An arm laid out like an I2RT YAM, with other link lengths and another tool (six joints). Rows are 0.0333 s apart.
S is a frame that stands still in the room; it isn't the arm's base.
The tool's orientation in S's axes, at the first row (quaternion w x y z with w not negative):
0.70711 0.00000 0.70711 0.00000
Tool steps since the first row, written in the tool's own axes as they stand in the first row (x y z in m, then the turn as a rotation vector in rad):
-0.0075 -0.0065 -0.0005 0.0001 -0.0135 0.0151
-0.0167 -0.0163 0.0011 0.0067 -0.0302 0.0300
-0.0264 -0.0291 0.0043 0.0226 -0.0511 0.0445
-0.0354 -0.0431 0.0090 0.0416 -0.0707 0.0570
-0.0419 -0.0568 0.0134 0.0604 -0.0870 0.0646
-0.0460 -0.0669 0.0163 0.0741 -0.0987 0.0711
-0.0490 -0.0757 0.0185 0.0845 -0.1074 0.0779
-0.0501 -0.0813 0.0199 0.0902 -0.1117 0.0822
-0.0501 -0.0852 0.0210 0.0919 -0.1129 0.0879
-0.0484 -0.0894 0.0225 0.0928 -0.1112 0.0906
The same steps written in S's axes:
-0.0005 -0.0065 0.0075 0.0151 -0.0135 -0.0001
0.0011 -0.0163 0.0167 0.0300 -0.0302 -0.0067
0.0043 -0.0291 0.0264 0.0445 -0.0511 -0.0226
0.0090 -0.0431 0.0354 0.0570 -0.0707 -0.0416
0.0134 -0.0568 0.0419 0.0646 -0.0870 -0.0604
0.0163 -0.0669 0.0460 0.0711 -0.0987 -0.0741
0.0185 -0.0757 0.0490 0.0779 -0.1074 -0.0845
0.0199 -0.0813 0.0501 0.0822 -0.1117 -0.0902
0.0210 -0.0852 0.0501 0.0879 -0.1129 -0.0919
0.0225 -0.0894 0.0484 0.0906 -0.1112 -0.0928

